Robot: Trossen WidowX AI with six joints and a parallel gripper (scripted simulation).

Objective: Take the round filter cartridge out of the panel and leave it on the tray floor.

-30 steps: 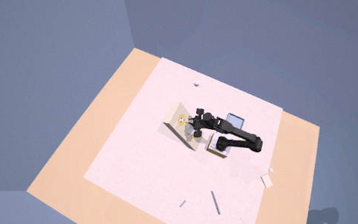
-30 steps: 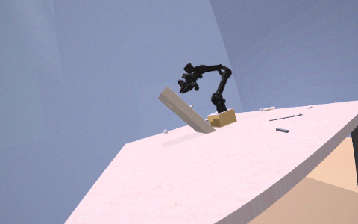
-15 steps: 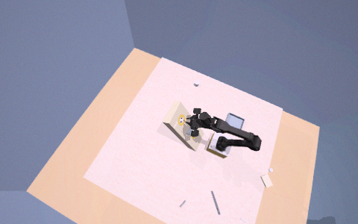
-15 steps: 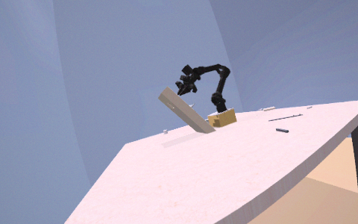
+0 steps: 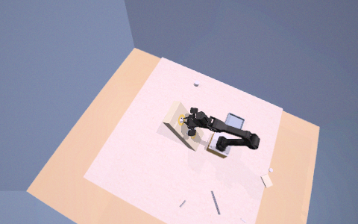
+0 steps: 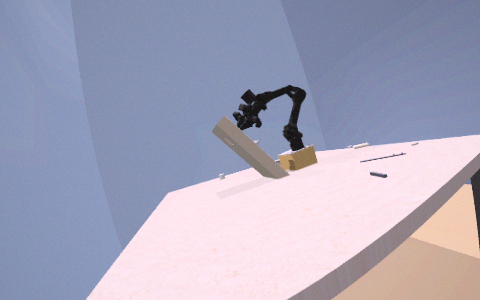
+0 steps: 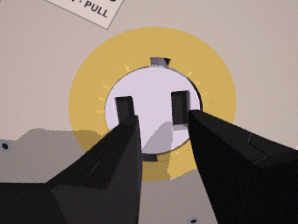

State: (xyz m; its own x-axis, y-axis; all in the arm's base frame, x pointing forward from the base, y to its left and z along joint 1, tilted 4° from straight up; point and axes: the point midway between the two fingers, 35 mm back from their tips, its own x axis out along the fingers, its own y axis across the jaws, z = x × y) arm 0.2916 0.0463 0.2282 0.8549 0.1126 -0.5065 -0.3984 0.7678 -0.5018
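The round pale filter cartridge lies 2 cm ahead of my gripper tip and 2 cm below it. The rest, counted from my gripper tip: beige block 79 cm behind, 5 cm to the right, 28 cm below; short dark piece 32 cm behind, 45 cm to the left, 29 cm below; grey-blue tray 35 cm behind, 34 cm to the right, 28 cm below.
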